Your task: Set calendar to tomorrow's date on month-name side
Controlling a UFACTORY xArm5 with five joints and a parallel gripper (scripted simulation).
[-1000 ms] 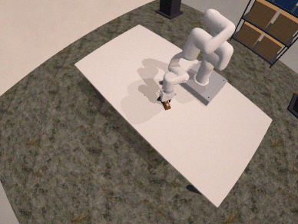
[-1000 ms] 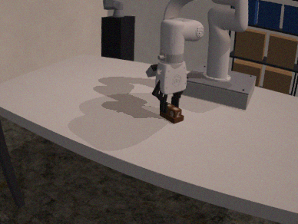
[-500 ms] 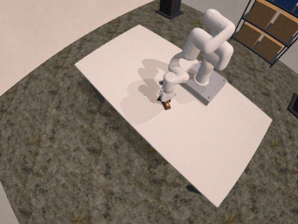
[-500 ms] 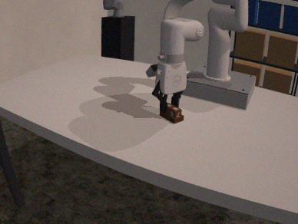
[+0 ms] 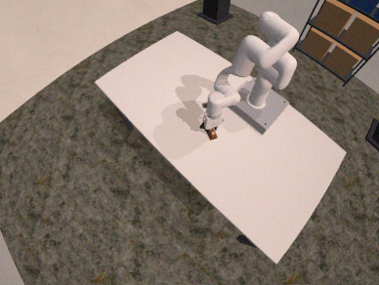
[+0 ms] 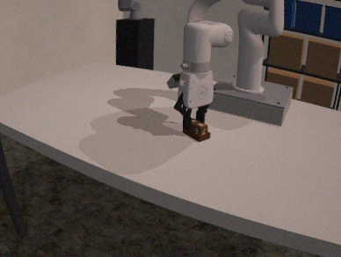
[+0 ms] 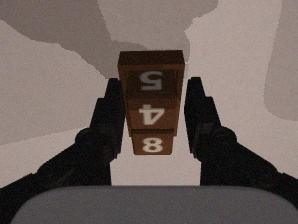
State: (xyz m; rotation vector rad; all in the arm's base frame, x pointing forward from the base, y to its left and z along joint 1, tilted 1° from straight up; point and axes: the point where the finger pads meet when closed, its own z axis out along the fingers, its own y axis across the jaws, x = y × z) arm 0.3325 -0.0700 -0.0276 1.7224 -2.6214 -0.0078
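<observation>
My hand is 10 mm short of the tray, 10 mm to the right of it and 30 mm above it. The rest, counted from my hand: brown wooden cube 20 mm below.
</observation>
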